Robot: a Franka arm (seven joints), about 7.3 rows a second.
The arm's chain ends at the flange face. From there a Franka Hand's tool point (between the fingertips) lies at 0.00 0.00 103.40 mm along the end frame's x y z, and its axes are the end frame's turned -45 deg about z.
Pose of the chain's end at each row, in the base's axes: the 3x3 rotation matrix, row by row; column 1 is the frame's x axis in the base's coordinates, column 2 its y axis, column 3 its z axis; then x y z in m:
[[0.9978 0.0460 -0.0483], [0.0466 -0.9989 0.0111], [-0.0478 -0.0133 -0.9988]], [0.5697 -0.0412 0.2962]
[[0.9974 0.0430 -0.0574], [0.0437 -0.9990 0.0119], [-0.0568 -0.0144 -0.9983]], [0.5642 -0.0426 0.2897]
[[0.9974 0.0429 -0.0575], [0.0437 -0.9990 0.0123], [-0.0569 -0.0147 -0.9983]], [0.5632 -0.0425 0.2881]
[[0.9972 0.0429 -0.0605], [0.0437 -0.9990 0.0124], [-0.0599 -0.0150 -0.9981]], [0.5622 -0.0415 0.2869]
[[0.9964 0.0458 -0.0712], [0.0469 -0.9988 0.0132], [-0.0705 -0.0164 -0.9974]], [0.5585 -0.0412 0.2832]
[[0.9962 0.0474 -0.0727], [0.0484 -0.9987 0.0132], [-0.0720 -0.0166 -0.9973]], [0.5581 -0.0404 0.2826]
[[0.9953 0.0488 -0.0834], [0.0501 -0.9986 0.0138], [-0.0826 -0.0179 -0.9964]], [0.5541 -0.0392 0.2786]
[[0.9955 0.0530 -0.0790], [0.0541 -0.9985 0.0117], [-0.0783 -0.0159 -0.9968]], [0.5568 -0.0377 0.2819]
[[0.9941 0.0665 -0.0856], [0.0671 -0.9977 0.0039], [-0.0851 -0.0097 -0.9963]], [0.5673 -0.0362 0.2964]
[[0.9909 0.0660 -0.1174], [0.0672 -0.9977 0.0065], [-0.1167 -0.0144 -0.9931]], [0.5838 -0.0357 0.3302]
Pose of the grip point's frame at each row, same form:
[[0.6730 0.7381 -0.0483], [0.7393 -0.6734 0.0111], [-0.0244 -0.0432 -0.9988]], [0.5647 -0.0401 0.1929]
[[0.6749 0.7357 -0.0574], [0.7373 -0.6755 0.0119], [-0.0300 -0.0503 -0.9983]], [0.5583 -0.0414 0.1865]
[[0.6749 0.7356 -0.0575], [0.7373 -0.6755 0.0123], [-0.0298 -0.0506 -0.9983]], [0.5573 -0.0412 0.1849]
[[0.6748 0.7355 -0.0605], [0.7373 -0.6755 0.0124], [-0.0317 -0.0530 -0.9981]], [0.5559 -0.0402 0.1837]
[[0.6722 0.7369 -0.0712], [0.7394 -0.6731 0.0132], [-0.0383 -0.0614 -0.9974]], [0.5511 -0.0398 0.1801]
[[0.6709 0.7379 -0.0727], [0.7404 -0.6720 0.0132], [-0.0392 -0.0626 -0.9973]], [0.5506 -0.0390 0.1795]
[[0.6693 0.7383 -0.0834], [0.7415 -0.6707 0.0138], [-0.0457 -0.0711 -0.9964]], [0.5455 -0.0378 0.1756]
[[0.6664 0.7414 -0.0790], [0.7443 -0.6678 0.0117], [-0.0441 -0.0666 -0.9968]], [0.5486 -0.0365 0.1788]
[[0.6559 0.7500 -0.0856], [0.7529 -0.6580 0.0039], [-0.0533 -0.0670 -0.9963]], [0.5584 -0.0358 0.1934]
[[0.6540 0.7473 -0.1174], [0.7530 -0.6580 0.0065], [-0.0723 -0.0927 -0.9931]], [0.5717 -0.0350 0.2275]

